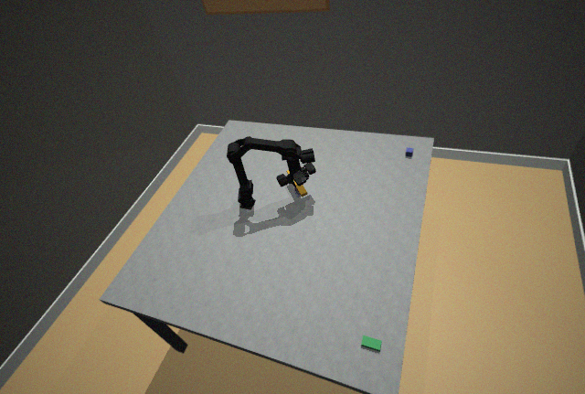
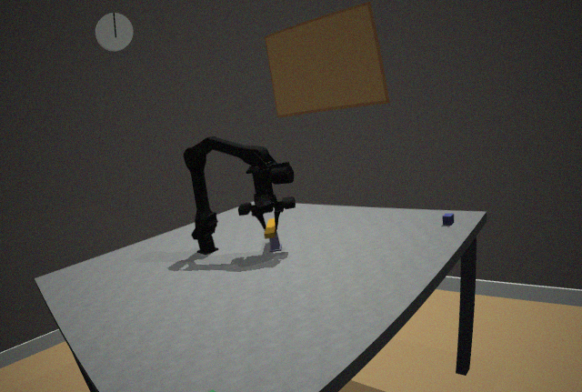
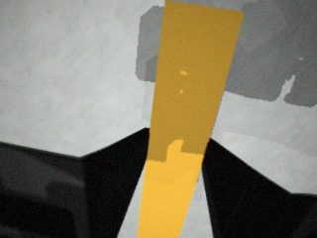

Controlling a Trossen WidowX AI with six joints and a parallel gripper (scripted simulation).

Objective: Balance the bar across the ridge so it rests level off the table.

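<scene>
Right now the orange bar is 20 mm to the left of my gripper tip and 20 mm behind it. From my gripper tip the other things lie so: blue cube (480 mm ahead, 390 mm to the left, 60 mm below); flat green block (610 mm to the right, 480 mm ahead, 70 mm below).
</scene>
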